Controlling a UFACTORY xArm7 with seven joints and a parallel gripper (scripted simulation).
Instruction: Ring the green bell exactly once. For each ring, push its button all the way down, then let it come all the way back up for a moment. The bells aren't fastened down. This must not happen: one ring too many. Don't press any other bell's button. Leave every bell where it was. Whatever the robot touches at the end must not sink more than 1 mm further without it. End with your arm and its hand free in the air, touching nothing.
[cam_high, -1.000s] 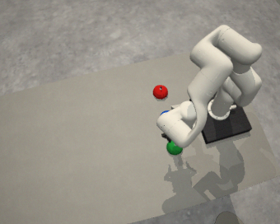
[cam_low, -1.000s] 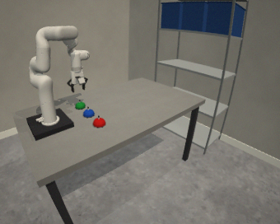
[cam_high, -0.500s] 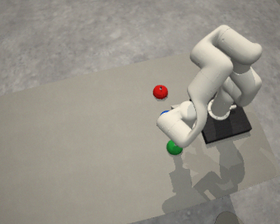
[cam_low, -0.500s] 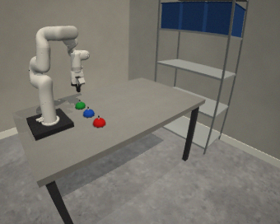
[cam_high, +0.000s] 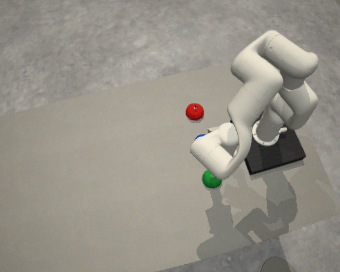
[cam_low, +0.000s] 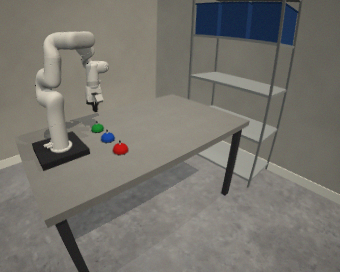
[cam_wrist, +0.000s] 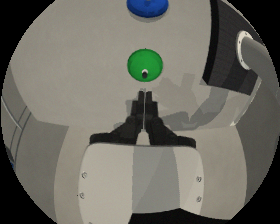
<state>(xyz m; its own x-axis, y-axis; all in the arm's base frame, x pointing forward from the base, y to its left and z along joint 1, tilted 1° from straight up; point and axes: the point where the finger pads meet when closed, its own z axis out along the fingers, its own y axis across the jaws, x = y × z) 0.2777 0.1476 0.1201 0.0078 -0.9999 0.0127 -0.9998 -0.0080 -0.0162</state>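
Now: the green bell 110 mm below my hand. From my hand the other things lie so: blue bell: 160 mm to the right, 110 mm below; red bell: 330 mm to the right, 110 mm below.
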